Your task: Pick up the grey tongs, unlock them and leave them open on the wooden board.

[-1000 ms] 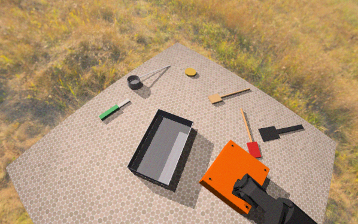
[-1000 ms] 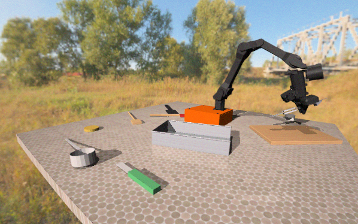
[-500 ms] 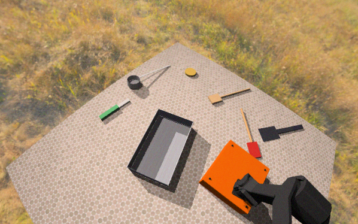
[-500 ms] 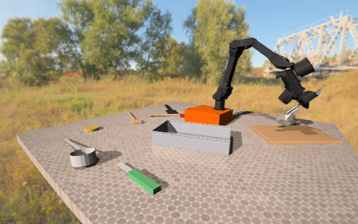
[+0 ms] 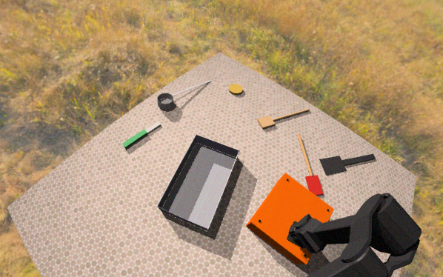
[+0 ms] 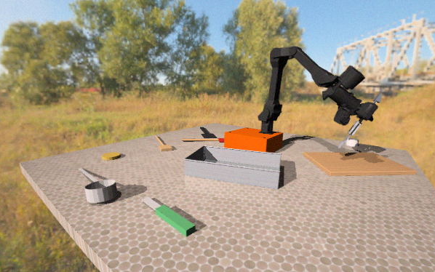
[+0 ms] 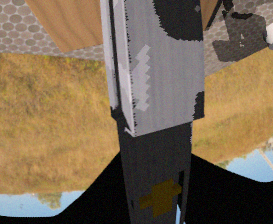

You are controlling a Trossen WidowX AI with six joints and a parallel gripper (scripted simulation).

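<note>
The wooden board is 18 cm below my gripper tip and 3 cm to the right of it. The rest, counted from my gripper tip: green-handled tool (64 cm ahead, 48 cm to the right, 18 cm below); white object (37 cm behind, 17 cm below, 1 cm to the right); roasting tin (44 cm to the right, 32 cm ahead, 16 cm below).
</note>
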